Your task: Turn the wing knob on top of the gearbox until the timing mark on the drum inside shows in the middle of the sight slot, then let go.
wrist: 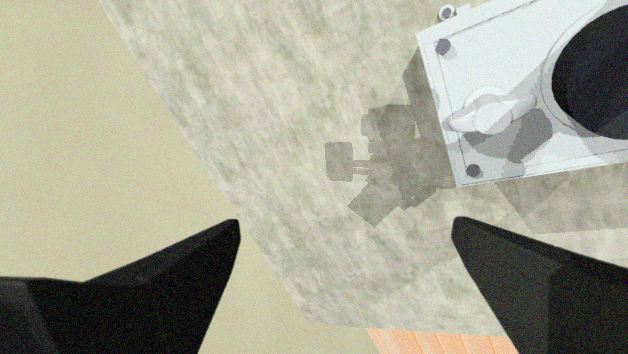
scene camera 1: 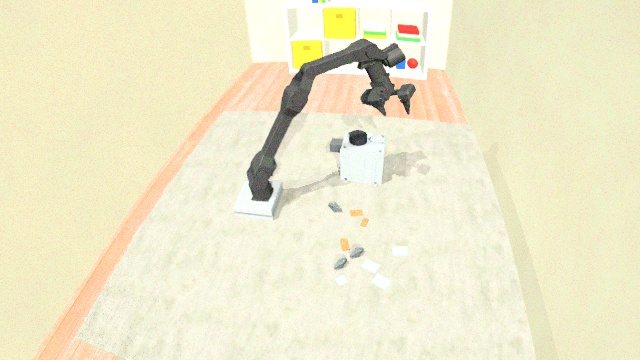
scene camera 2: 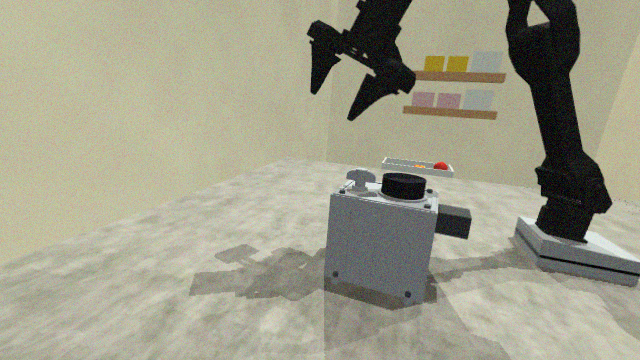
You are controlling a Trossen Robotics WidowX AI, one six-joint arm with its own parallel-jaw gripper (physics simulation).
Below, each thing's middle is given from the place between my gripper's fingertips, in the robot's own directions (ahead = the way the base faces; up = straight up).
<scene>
Now: the grey wing knob [wrist: 488, 109] 60 mm behind my hand and 130 mm below it.
</scene>
